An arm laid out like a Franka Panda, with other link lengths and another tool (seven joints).
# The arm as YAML. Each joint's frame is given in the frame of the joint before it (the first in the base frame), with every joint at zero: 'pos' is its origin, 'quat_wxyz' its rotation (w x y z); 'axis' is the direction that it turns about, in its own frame. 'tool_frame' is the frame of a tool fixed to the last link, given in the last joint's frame.
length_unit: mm
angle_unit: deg
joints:
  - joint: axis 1
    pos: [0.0, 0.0, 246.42]
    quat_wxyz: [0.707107, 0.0, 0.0, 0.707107]
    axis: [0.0, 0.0, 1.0]
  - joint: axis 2
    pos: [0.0, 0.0, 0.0]
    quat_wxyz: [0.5, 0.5, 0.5, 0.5]
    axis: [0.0, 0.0, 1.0]
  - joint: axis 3
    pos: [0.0, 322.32, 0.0]
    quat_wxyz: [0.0, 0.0, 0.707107, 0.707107]
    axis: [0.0, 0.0, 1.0]
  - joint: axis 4
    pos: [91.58, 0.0, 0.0]
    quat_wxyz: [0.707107, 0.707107, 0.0, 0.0]
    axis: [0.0, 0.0, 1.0]
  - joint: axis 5
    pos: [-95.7, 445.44, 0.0]
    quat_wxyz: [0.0, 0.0, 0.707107, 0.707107]
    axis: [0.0, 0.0, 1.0]
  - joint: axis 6
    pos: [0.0, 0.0, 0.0]
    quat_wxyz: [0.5, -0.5, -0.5, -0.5]
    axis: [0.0, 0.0, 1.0]
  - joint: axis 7
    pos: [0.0, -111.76, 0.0]
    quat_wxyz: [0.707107, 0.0, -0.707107, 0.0]
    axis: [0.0, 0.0, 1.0]
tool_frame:
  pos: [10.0, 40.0, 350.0]
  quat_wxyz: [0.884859, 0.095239, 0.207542, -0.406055]
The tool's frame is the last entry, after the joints.
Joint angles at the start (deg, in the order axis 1, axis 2, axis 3, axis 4, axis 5, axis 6, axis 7):
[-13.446, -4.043, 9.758, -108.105, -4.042, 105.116, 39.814]
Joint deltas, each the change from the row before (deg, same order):
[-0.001, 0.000, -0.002, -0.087, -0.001, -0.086, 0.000]
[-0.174, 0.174, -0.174, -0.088, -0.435, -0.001, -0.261]
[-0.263, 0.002, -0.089, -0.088, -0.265, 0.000, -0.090]
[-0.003, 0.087, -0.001, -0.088, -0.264, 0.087, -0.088]
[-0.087, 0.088, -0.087, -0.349, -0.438, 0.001, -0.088]
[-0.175, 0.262, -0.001, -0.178, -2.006, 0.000, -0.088]
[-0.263, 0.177, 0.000, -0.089, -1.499, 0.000, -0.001]
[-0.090, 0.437, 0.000, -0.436, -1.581, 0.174, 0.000]
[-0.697, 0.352, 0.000, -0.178, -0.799, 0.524, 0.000]
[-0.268, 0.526, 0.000, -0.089, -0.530, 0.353, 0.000]
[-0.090, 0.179, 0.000, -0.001, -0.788, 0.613, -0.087]
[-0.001, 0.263, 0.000, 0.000, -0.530, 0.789, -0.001]
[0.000, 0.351, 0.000, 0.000, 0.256, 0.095, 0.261]
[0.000, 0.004, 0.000, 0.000, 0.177, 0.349, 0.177]
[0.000, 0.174, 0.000, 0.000, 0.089, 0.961, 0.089]
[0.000, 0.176, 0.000, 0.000, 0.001, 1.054, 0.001]
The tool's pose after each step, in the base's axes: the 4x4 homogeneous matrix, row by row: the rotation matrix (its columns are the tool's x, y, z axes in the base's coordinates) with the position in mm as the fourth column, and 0 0 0 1 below. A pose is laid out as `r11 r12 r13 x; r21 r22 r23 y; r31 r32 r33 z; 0 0 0 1`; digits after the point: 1 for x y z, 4 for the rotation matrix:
0.1013 -0.9930 0.0612 602.2; -0.8505 -0.1184 -0.5124 -44.1; 0.5161 -0.0001 -0.8566 208.5; 0 0 0 1
0.1044 -0.9929 0.0568 601.0; -0.8472 -0.1187 -0.5178 -50.3; 0.5209 0.0060 -0.8536 206.0; 0 0 0 1
0.1025 -0.9933 0.0532 600.0; -0.8453 -0.1152 -0.5216 -55.5; 0.5243 0.0085 -0.8515 205.2; 0 0 0 1
0.1059 -0.9930 0.0530 599.7; -0.8429 -0.1179 -0.5249 -57.0; 0.5275 0.0109 -0.8495 203.6; 0 0 0 1
0.1106 -0.9928 0.0462 597.0; -0.8395 -0.1182 -0.5304 -61.2; 0.5320 0.0199 -0.8465 199.6; 0 0 0 1
0.1228 -0.9916 0.0415 594.7; -0.8210 -0.1250 -0.5570 -74.0; 0.5575 0.0343 -0.8294 196.0; 0 0 0 1
0.1287 -0.9910 0.0374 593.1; -0.8070 -0.1265 -0.5769 -85.0; 0.5764 0.0440 -0.8160 194.1; 0 0 0 1
0.1424 -0.9894 0.0296 590.2; -0.7921 -0.1318 -0.5960 -94.3; 0.5936 0.0614 -0.8024 186.9; 0 0 0 1
0.1381 -0.9901 0.0247 590.4; -0.7860 -0.1248 -0.6056 -105.7; 0.6026 0.0642 -0.7954 182.8; 0 0 0 1
0.1408 -0.9898 0.0201 590.7; -0.7822 -0.1237 -0.6107 -111.1; 0.6069 0.0703 -0.7916 177.3; 0 0 0 1
0.1423 -0.9894 0.0285 593.8; -0.7736 -0.1291 -0.6204 -116.3; 0.6175 0.0662 -0.7838 176.7; 0 0 0 1
0.1418 -0.9891 0.0385 598.2; -0.7678 -0.1344 -0.6264 -119.1; 0.6248 0.0593 -0.7785 175.3; 0 0 0 1
0.1393 -0.9897 0.0328 598.5; -0.7721 -0.1293 -0.6222 -117.4; 0.6200 0.0613 -0.7822 171.4; 0 0 0 1
0.1330 -0.9904 0.0365 600.7; -0.7741 -0.1268 -0.6202 -116.4; 0.6189 0.0542 -0.7836 171.6; 0 0 0 1
0.1255 -0.9909 0.0484 606.4; -0.7749 -0.1284 -0.6189 -115.7; 0.6194 0.0402 -0.7840 170.8; 0 0 0 1
0.1192 -0.9909 0.0625 612.7; -0.7746 -0.1322 -0.6185 -115.6; 0.6211 0.0253 -0.7833 170.2; 0 0 0 1

